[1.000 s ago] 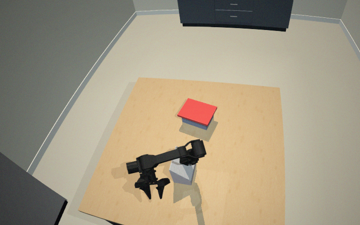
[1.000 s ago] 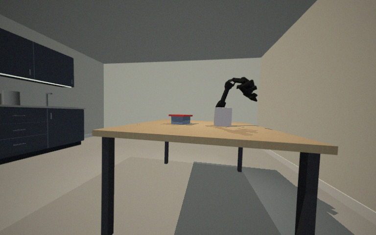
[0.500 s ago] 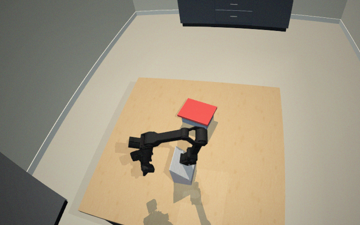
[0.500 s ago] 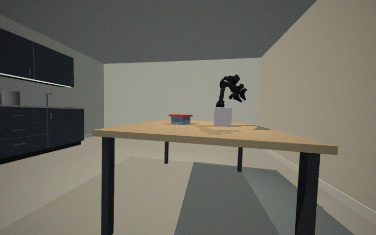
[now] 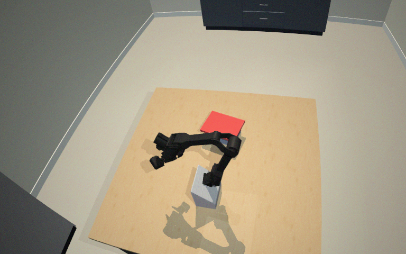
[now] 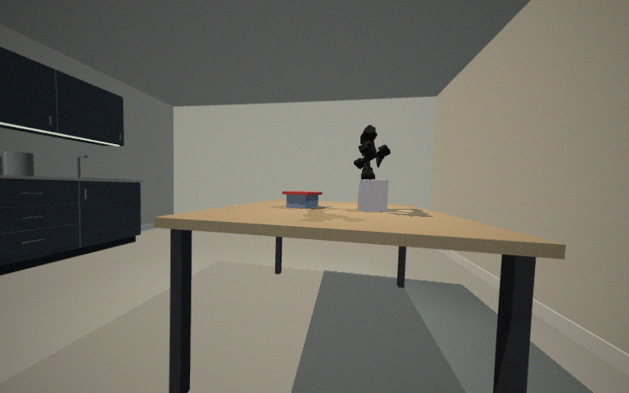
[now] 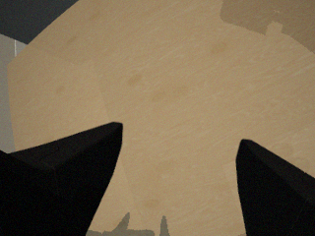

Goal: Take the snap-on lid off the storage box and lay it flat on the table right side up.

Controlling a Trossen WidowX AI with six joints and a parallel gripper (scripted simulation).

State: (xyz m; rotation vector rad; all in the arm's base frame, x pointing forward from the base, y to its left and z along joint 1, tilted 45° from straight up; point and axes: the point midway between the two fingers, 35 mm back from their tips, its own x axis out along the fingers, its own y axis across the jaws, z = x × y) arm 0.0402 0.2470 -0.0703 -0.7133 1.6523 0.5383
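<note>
The red lid lies 390 mm ahead of my gripper tip, 290 mm to the right of it and 140 mm below it. The rest, counted from my gripper tip: storage box (390 mm ahead, 290 mm to the right, 180 mm below).
</note>
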